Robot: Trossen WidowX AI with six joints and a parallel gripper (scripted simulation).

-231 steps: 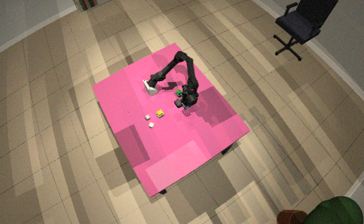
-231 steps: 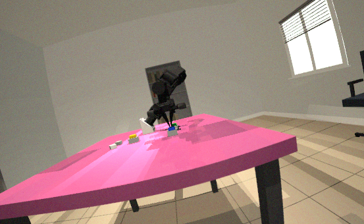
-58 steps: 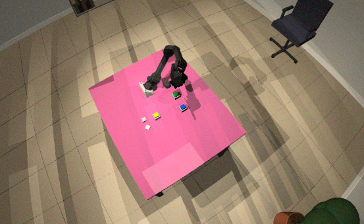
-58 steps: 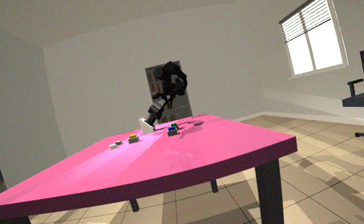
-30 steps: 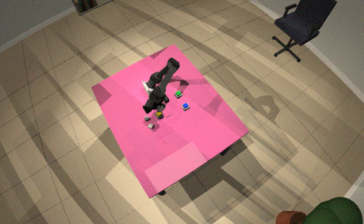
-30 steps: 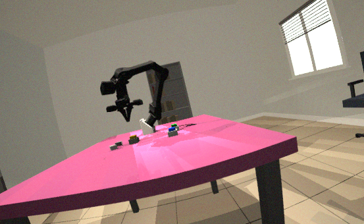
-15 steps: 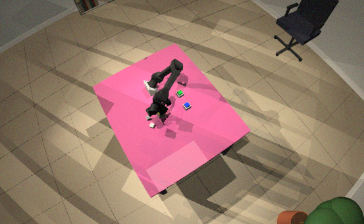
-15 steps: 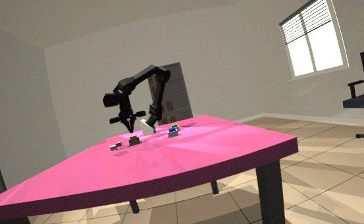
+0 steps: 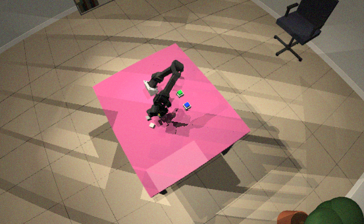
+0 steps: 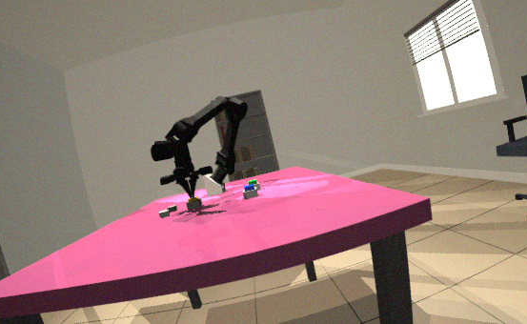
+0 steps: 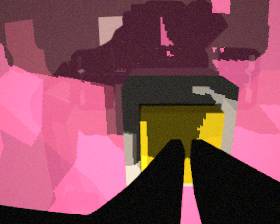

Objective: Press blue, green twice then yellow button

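The yellow button lies 10 mm below my gripper tip. Also, from my gripper tip: grey block (20 mm behind, 100 mm to the right, 20 mm below); then white block (50 mm ahead, 100 mm to the right, 20 mm below); then blue button (40 mm ahead, 210 mm to the left).
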